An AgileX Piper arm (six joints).
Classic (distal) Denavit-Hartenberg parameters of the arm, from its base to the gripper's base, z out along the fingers. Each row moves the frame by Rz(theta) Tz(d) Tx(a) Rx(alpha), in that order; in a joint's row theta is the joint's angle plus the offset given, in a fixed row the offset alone. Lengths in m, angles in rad.
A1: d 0.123; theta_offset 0; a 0; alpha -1.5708
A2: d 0; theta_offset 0.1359; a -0.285; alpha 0
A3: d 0; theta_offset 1.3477; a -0.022; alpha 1.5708
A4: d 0.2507; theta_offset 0; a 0; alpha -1.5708
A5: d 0; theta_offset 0; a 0; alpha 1.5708
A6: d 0.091; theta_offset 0; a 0; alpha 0
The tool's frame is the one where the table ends.
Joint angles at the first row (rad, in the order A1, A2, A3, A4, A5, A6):
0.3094 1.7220 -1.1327 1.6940 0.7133 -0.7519
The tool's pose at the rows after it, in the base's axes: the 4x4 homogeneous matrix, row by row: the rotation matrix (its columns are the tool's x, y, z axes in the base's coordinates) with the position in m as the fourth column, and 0 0 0 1 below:
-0.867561, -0.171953, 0.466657, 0.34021; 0.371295, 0.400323, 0.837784, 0.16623; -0.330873, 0.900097, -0.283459, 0.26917; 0, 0, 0, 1
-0.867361, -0.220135, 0.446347, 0.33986; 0.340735, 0.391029, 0.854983, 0.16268; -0.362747, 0.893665, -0.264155, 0.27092; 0, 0, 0, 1
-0.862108, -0.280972, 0.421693, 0.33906; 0.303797, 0.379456, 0.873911, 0.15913; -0.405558, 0.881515, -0.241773, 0.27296; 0, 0, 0, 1
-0.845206, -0.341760, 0.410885, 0.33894; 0.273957, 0.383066, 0.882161, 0.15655; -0.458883, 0.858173, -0.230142, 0.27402; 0, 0, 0, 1
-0.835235, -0.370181, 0.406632, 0.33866; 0.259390, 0.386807, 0.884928, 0.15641; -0.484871, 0.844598, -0.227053, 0.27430; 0, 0, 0, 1
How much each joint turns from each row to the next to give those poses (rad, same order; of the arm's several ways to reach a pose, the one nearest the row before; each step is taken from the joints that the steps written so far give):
-0.0159 0.0000 0.0000 0.0009 0.0238 -0.0350
-0.0171 0.0000 0.0000 0.0000 0.0470 -0.0454
-0.0176 0.0000 0.0000 0.0000 0.0528 -0.0581
-0.0111 0.0000 0.0000 0.0000 0.0269 -0.0656
-0.0013 0.0000 0.0000 0.0000 0.0071 -0.0316

